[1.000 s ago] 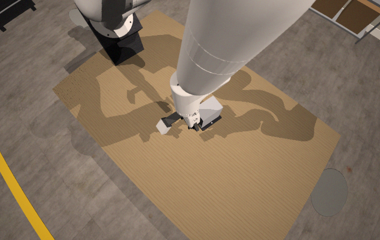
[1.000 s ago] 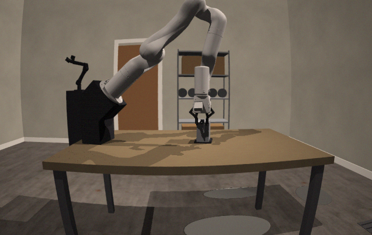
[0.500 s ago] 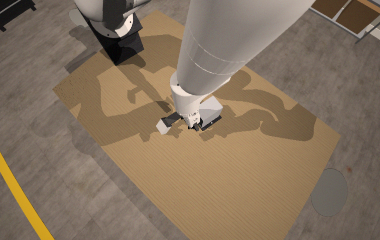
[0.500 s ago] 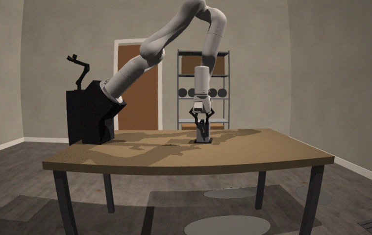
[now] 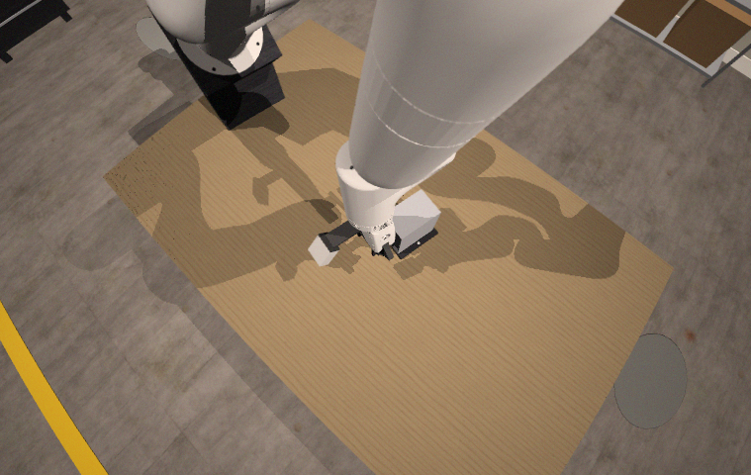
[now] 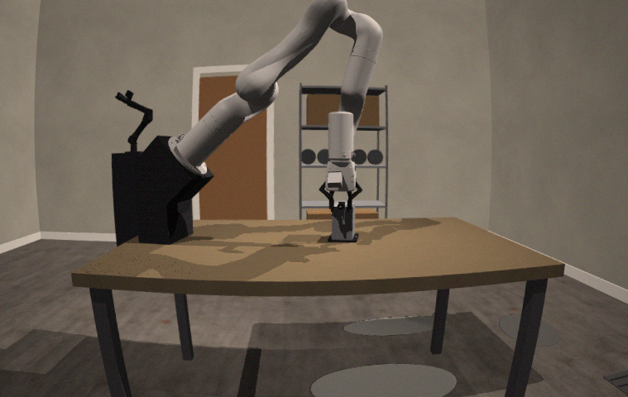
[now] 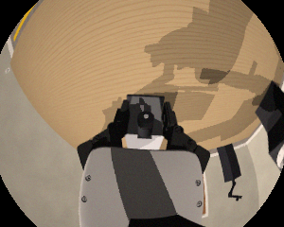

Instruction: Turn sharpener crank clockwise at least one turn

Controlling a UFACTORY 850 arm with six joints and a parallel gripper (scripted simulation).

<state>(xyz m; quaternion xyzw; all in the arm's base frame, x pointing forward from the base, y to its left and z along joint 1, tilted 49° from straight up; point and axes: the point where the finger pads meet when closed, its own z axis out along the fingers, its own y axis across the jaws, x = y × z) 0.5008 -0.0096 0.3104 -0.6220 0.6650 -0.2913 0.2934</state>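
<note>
The dark crank knob is 20 mm to the left of my hand.
</note>
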